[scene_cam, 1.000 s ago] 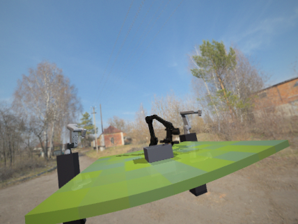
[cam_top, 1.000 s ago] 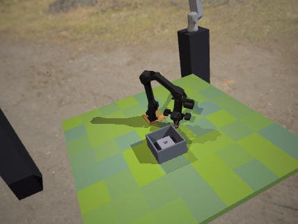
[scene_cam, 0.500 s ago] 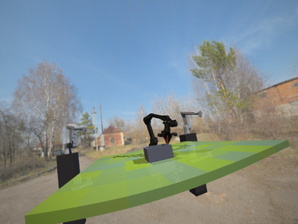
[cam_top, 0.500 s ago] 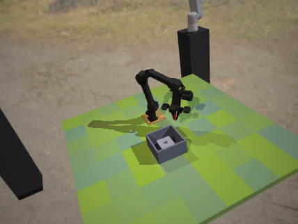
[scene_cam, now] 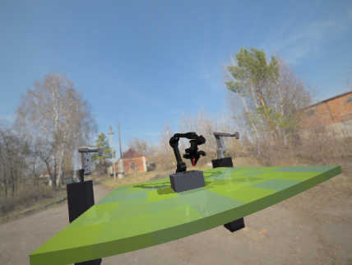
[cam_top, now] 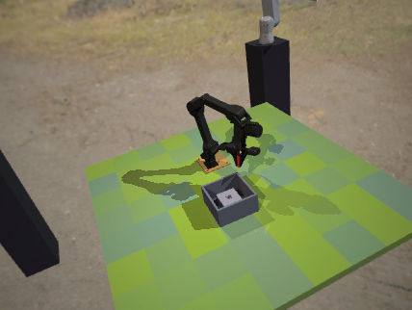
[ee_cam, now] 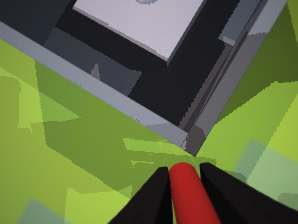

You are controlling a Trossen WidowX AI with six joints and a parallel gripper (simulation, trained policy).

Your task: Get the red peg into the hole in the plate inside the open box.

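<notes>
Now: the pale grey plate 90 mm ahead of my gripper tip, 110 mm to the right of it and 80 mm below it. The rest, counted from my gripper tip: red peg (10 mm behind, 10 mm to the left, 30 mm above); grey box (90 mm ahead, 110 mm to the right, 100 mm below).
</notes>
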